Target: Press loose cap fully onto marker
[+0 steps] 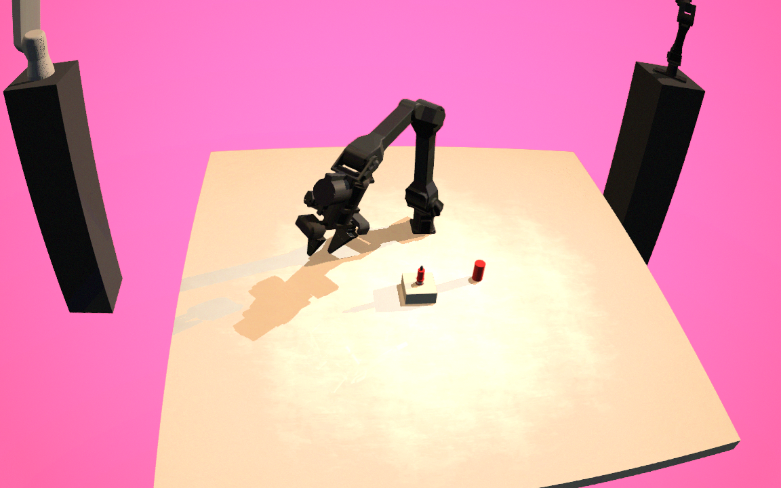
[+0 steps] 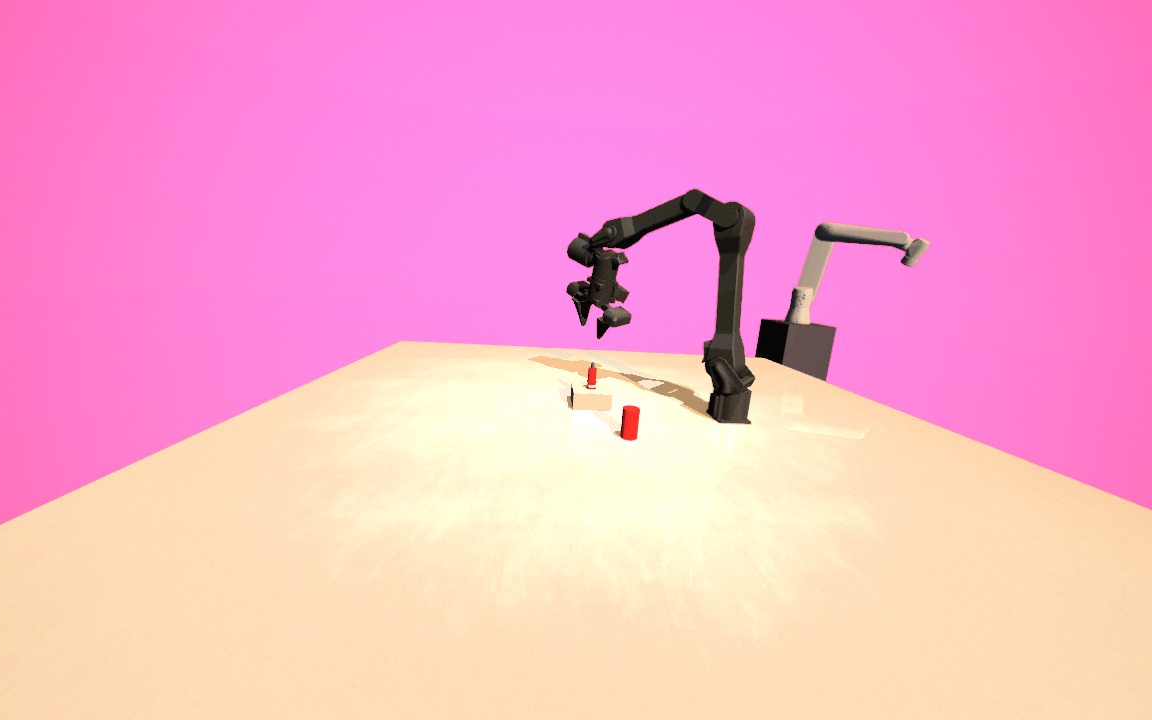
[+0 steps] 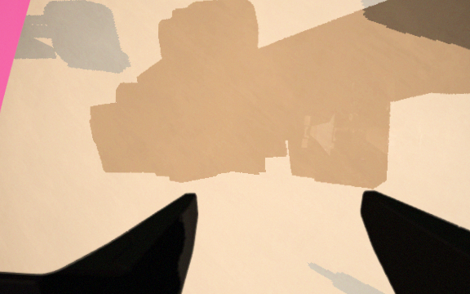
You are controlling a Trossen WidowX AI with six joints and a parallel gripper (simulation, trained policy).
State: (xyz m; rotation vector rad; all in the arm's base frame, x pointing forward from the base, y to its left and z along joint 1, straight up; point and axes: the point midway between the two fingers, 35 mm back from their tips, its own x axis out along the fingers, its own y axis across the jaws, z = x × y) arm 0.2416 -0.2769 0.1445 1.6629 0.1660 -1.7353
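Right now my gripper tip is 400 mm to the right of the red cap, 90 mm above it and 30 mm past it. The rest, counted from my gripper tip: red marker 240 mm to the left, 50 mm below, 20 mm ahead; then pale holder block 240 mm to the left, 100 mm below, 20 mm ahead.
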